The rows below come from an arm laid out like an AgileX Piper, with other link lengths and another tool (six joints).
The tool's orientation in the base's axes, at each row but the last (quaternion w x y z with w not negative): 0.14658, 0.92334, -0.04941, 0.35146; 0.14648, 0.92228, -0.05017, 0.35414; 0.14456, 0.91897, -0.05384, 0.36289; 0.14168, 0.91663, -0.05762, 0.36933; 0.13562, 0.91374, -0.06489, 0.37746; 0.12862, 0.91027, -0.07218, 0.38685; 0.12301, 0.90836, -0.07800, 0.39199; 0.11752, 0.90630, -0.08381, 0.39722; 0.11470, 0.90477, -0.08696, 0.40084
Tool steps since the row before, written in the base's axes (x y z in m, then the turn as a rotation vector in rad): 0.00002, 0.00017, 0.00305, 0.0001, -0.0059, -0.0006; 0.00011, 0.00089, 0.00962, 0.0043, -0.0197, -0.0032; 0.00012, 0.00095, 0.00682, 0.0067, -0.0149, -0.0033; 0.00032, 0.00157, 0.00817, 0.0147, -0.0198, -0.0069; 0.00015, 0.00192, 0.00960, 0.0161, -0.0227, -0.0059; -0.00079, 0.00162, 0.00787, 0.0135, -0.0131, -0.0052; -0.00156, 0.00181, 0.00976, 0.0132, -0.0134, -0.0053; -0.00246, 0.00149, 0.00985, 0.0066, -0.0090, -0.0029; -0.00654, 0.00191, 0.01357, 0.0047, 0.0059, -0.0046
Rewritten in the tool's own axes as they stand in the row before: 0.00204, 0.00055, -0.00220, -0.0004, 0.0055, 0.0023; 0.00652, 0.00139, -0.00700, 0.0008, 0.0172, 0.0110; 0.00475, 0.00062, -0.00495, 0.0026, 0.0121, 0.0112; 0.00589, 0.00021, -0.00588, 0.0058, 0.0143, 0.0204; 0.00687, 0.00004, -0.00698, 0.0076, 0.0169, 0.0216; 0.00509, 0.00004, -0.00627, 0.0060, 0.0085, 0.0165; 0.00599, 0.00022, -0.00806, 0.0057, 0.0088, 0.0165; 0.00555, 0.00062, -0.00861, 0.0028, 0.0066, 0.0090; 0.00565, 0.00167, -0.01400, -0.0007, -0.0075, 0.0047
